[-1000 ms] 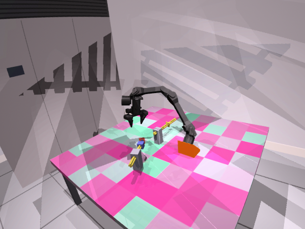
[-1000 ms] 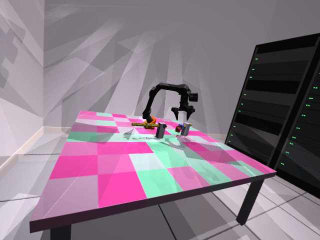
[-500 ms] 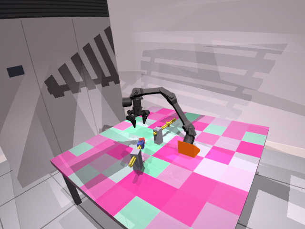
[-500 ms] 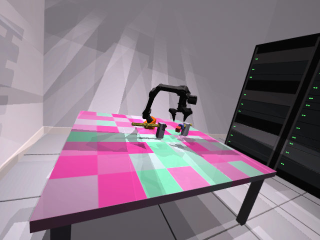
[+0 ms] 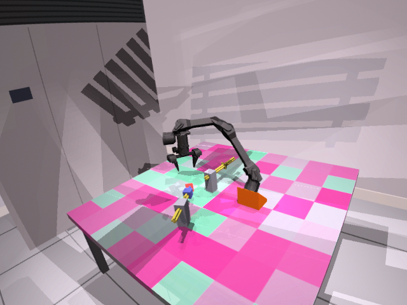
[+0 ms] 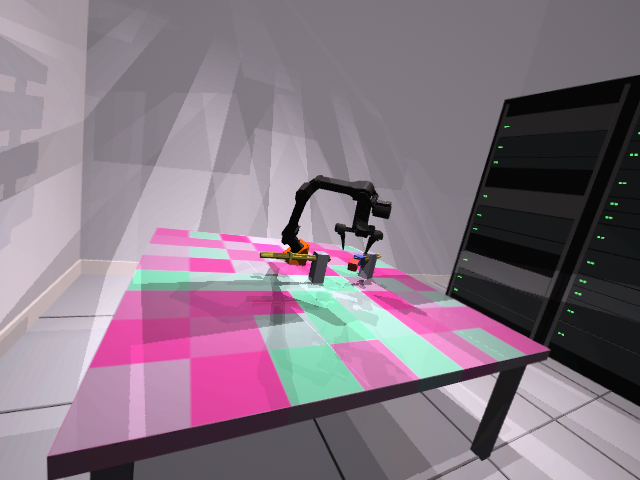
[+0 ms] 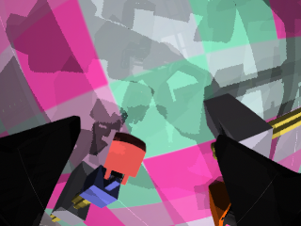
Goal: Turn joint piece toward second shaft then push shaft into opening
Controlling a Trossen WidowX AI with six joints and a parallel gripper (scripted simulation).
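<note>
Now: gripper tip 7 cm past the joint piece, 7 cm above it and 5 cm to the right of it.
</note>
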